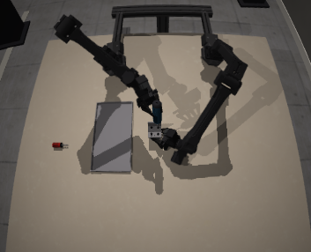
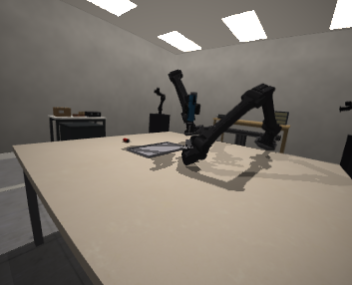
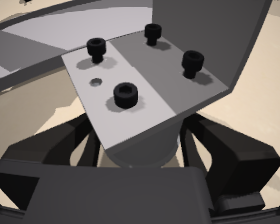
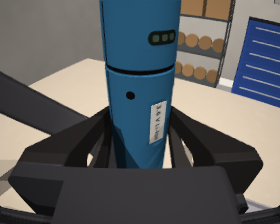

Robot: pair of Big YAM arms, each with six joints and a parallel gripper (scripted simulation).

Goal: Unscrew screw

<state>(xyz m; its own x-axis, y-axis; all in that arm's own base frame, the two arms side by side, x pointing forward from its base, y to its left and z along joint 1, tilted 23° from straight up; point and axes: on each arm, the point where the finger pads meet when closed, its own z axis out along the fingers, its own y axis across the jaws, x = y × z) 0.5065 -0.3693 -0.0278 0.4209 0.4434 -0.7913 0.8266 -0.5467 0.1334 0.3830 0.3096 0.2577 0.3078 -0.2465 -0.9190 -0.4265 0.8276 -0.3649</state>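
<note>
The joint module is 10 mm above my left hand. Round my left hand: grey bracket: 50 mm above; flat grey tray: 240 mm to the right, 30 mm behind, 20 mm below; red-handled tool: 550 mm to the right, 10 mm below.
</note>
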